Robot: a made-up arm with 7 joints.
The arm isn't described. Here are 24 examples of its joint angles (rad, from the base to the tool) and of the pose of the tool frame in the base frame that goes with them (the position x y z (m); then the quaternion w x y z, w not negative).
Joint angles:
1: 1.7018 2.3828 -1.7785 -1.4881 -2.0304 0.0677 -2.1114
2: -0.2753 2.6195 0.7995 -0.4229 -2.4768 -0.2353 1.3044
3: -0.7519 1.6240 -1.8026 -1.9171 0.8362 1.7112 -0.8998
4: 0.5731 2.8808 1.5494 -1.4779 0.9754 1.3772 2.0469
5: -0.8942 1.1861 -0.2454 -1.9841 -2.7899 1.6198 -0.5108
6: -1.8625 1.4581 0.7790 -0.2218 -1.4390 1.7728 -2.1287
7: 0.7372 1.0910 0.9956 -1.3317 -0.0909 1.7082 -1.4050
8: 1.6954 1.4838 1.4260 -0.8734 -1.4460 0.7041 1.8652
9: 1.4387 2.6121 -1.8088 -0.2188 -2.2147 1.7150 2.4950
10: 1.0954 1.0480 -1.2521 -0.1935 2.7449 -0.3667 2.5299
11: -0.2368 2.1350 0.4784 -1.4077 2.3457 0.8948 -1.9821
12: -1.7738 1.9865 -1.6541 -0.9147 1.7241 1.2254 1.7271
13: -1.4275 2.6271 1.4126 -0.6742 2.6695 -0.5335 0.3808
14: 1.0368 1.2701 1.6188 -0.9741 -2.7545 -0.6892 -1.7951
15: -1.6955 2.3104 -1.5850 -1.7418 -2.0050 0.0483 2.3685
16: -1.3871 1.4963 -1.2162 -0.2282 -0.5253 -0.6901 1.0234
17: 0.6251 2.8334 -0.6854 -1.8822 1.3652 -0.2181 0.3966
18: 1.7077 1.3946 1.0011 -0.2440 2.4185 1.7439 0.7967
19: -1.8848 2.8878 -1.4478 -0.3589 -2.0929 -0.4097 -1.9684
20: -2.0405 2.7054 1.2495 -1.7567 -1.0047 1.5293 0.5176
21: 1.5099 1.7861 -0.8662 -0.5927 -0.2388 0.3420 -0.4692
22: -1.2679 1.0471 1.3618 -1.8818 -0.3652 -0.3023 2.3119
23: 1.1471 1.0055 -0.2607 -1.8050 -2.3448 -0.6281 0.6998
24: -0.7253 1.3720 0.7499 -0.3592 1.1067 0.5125 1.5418
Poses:
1: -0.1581 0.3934 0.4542 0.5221 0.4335 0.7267 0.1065
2: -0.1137 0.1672 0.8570 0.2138 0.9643 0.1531 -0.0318
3: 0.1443 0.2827 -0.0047 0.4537 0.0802 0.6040 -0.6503
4: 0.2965 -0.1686 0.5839 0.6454 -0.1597 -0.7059 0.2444
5: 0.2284 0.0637 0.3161 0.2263 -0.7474 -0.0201 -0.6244
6: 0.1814 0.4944 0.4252 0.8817 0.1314 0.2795 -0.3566
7: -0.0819 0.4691 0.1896 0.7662 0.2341 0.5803 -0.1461
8: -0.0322 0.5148 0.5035 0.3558 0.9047 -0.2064 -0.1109
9: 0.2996 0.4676 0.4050 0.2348 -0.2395 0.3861 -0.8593
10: -0.4846 0.4030 0.0717 0.1026 -0.2272 0.6480 -0.7197
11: 0.2253 0.1894 0.5563 0.3265 0.4782 -0.4232 -0.6969
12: 0.2430 0.4517 0.3417 0.4019 -0.1672 -0.2988 0.8493
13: -0.5814 0.2181 0.3941 0.6051 0.6243 0.3935 0.2987
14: -0.1078 0.5238 0.4175 0.3098 0.3432 -0.6001 0.6529
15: 0.2111 0.3419 0.4130 0.4859 0.6108 -0.4641 -0.4189
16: 0.3342 0.5491 0.3577 0.6980 0.4627 -0.4392 -0.3253
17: 0.1957 0.3307 0.2458 0.9058 0.2713 -0.0725 -0.3173
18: -0.1982 0.4598 0.3810 0.2972 -0.1279 -0.1142 0.9393
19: -0.4493 0.4772 0.2690 0.0219 -0.2789 0.5454 -0.7901
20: -0.3983 0.1055 0.0501 0.6003 0.0518 0.2766 -0.7486
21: -0.1616 0.5914 0.3536 0.0736 -0.0612 0.7502 -0.6543
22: 0.0014 0.3404 0.4109 0.4055 0.3245 0.8362 0.1762
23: -0.0848 0.2120 -0.1257 0.2866 -0.0748 0.0380 -0.9544
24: 0.2770 0.5431 0.2565 0.0294 -0.5182 -0.5038 0.6905
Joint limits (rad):
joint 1: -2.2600..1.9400
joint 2: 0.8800..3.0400
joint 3: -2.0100..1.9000
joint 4: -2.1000..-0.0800
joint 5: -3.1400..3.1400
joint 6: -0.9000..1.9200
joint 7: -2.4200..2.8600
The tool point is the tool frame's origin. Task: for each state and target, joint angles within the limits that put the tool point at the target. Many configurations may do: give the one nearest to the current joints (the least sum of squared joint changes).
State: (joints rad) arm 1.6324 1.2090 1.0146 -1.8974 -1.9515 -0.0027 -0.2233
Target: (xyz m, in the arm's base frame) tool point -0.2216 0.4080 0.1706
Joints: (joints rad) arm 1.7191 0.8800 0.5947 -1.4688 -1.8900 -0.1197 -0.2101
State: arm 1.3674 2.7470 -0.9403 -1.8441 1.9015 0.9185 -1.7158
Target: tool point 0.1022 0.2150 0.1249
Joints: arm 1.3491 2.8791 -0.3360 -2.1000 2.4057 1.0293 -1.6718
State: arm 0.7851 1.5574 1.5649 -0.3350 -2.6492 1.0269 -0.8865
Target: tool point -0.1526 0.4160 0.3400
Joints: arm 0.7557 1.0836 1.6047 -1.0230 -2.7234 1.3023 -0.8227
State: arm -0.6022 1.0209 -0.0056 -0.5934 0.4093 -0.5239 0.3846
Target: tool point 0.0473 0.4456 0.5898
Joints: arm -0.9807 1.6254 0.8812 -1.0324 0.4191 -0.6938 0.3805
